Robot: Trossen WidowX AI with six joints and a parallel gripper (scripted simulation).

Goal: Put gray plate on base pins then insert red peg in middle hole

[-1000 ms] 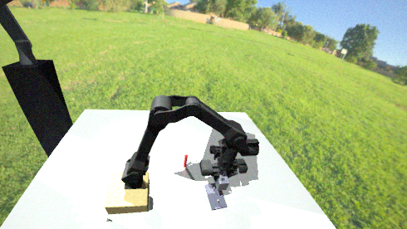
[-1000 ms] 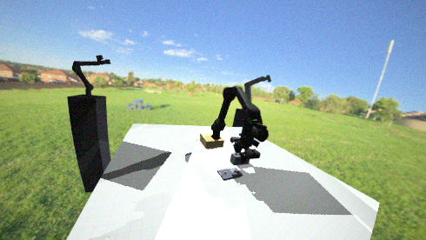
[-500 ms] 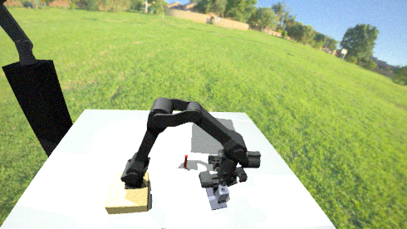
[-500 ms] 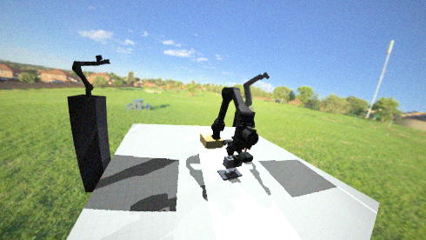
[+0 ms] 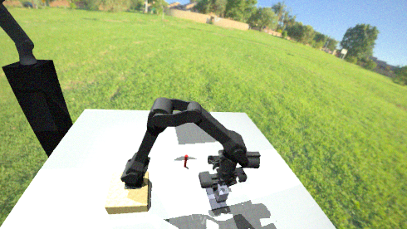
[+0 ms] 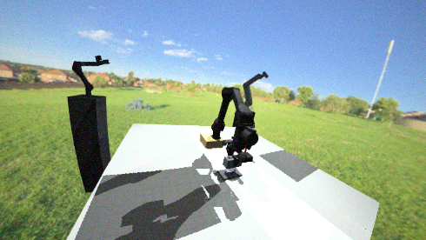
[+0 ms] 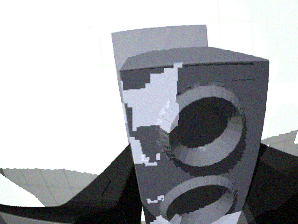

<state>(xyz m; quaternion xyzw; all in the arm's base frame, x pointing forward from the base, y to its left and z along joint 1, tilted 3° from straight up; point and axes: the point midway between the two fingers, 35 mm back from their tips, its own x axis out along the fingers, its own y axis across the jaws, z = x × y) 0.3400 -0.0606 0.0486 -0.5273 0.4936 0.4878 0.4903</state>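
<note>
The gray base lies 50 mm below my gripper tip. From my gripper tip the other things lie so: gray plate 30 mm above; red peg 110 mm behind, 180 mm to the left, 20 mm below.
</note>
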